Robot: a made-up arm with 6 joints.
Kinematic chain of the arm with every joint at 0, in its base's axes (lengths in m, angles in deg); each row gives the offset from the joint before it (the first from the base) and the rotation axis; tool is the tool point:
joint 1: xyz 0 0 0.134 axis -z
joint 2: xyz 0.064 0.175 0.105 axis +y
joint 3: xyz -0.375 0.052 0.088 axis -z
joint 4: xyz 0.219 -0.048 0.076 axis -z
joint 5: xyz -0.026 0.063 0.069 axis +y
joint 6: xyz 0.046 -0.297 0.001 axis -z
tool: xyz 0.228 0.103 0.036
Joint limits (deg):
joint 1: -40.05..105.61
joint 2: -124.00..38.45
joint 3: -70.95..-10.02
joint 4: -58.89..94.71
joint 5: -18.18..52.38
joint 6: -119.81..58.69
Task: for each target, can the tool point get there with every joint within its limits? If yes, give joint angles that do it. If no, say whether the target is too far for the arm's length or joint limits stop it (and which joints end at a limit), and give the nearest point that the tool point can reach.
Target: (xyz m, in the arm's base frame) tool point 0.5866 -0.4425 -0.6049
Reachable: no: joint limits stop it (at a limit: joint 1, joint 2, joint 3, joint 4, joint 6) | nearest point 0.3673 -0.2214 -0.2861 | short by 0.446 m
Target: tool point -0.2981 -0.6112 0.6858
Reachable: no: joint limits stop it (at a limit: joint 1, joint 3, joint 5, joint 6) | nearest point -0.2647 -0.3296 0.5510 | short by 0.314 m
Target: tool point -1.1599 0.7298 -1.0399
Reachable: no: too far | nearest point -0.5540 0.5081 -0.1666 | short by 1.086 m
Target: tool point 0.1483 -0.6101 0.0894
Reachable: no: joint limits stop it (at a limit: joint 1, joint 2, joint 6) | nearest point 0.1684 -0.4724 0.2165 | short by 0.188 m
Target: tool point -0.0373 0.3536 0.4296
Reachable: yes | joints 12.17 -49.23 -43.21 27.39 3.26 -19.12
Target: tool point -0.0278 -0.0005 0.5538
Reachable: yes | joints 3.27 -8.31 -25.17 59.41 -11.13 9.00
